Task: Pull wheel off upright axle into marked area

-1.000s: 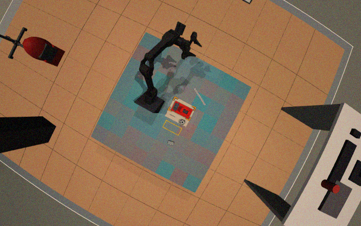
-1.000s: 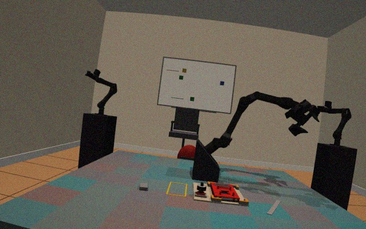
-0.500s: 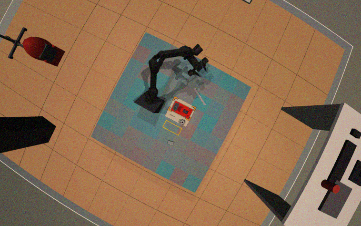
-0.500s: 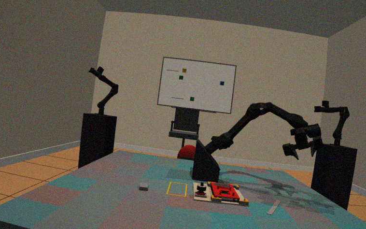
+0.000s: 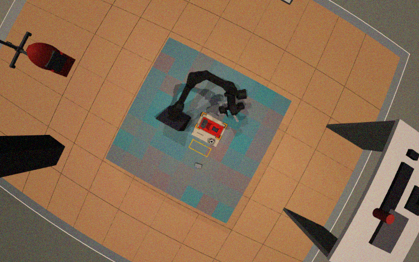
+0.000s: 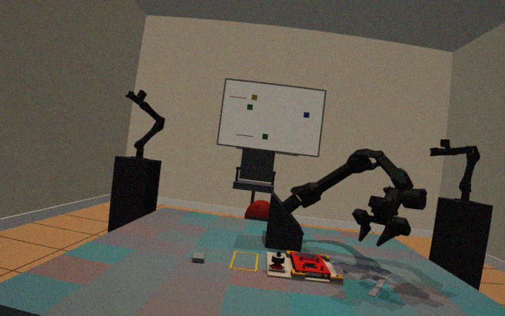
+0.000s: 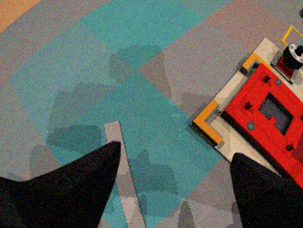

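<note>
Right now the wheel is 260 mm to the right of my gripper tip, 90 mm below it and 30 mm behind it. From my gripper tip the other things lie so: grey block: 510 mm to the right, 120 mm below, 10 mm behind; then thin grey strip: 130 mm below, 60 mm to the left, 10 mm behind; then upright axle: 260 mm to the right, 100 mm below, 30 mm behind.
</note>
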